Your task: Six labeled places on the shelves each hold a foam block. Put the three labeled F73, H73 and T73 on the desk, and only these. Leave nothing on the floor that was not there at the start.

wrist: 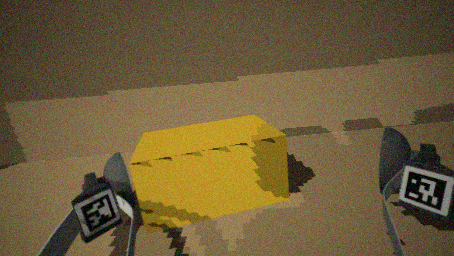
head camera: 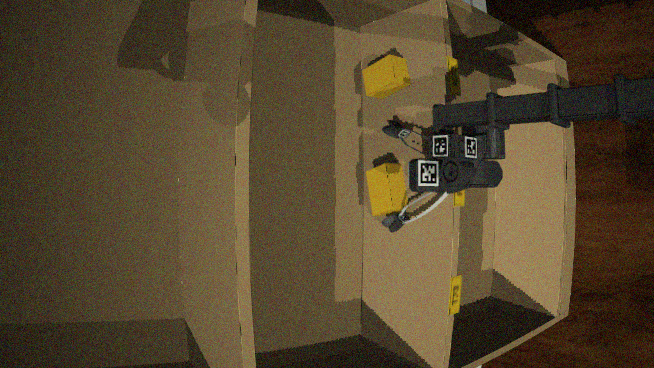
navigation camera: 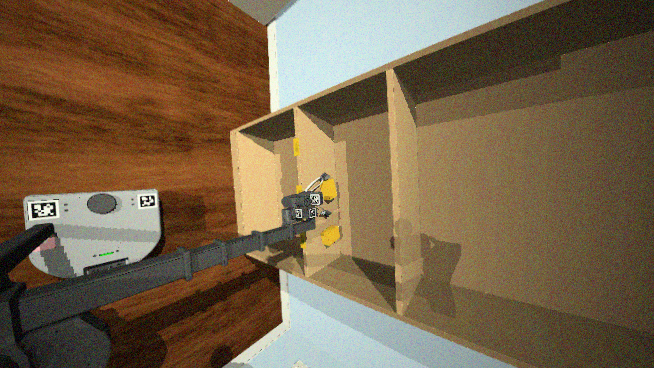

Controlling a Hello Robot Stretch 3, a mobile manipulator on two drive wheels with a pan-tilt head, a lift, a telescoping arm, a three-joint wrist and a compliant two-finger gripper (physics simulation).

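Seen in the pictures: gripper, between the fingertips: (wrist: 248, 160) (head camera: 386, 176) (navigation camera: 328, 194); robot's base, origin of its link: (navigation camera: 102, 202).
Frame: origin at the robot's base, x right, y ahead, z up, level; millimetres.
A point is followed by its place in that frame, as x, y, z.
Observation:
The F73 block (head camera: 385, 192) @(715, 13, 689) (navigation camera: 329, 190) @(715, 3, 689) (wrist: 210, 175) @(705, 4, 673), a yellow foam block, sits on the shelf board (head camera: 405, 280) @(694, 189, 644) (navigation camera: 316, 150) @(684, 198, 644) near its back. My gripper (head camera: 392, 176) @(741, -19, 664) (navigation camera: 325, 195) @(741, -19, 664) (wrist: 248, 160) @(741, -19, 664) is open, with its fingertips on either side of this block. In the wrist view the left fingertip is right beside the block, and a wide gap lies between block and right fingertip. The wrist mostly covers the middle label (head camera: 459, 198) @(575, 21, 628). The T73 label (head camera: 455, 295) @(570, 205, 628) (navigation camera: 296, 146) @(570, 207, 630) is on the board's front edge; no block shows behind it. H73 and the desk do not show.
Another yellow block (head camera: 386, 76) @(710, -215, 689) (navigation camera: 330, 235) @(708, -214, 689) sits on the same board, beyond the other finger, behind a partly hidden label (head camera: 452, 75) @(581, -210, 633). An upper shelf board (head camera: 245, 200) @(577, 22, 1045) (navigation camera: 400, 200) @(593, -17, 1060) and side walls bound the compartment. The arm (head camera: 530, 107) @(324, -103, 782) (navigation camera: 200, 262) @(136, -107, 786) reaches in from the front.

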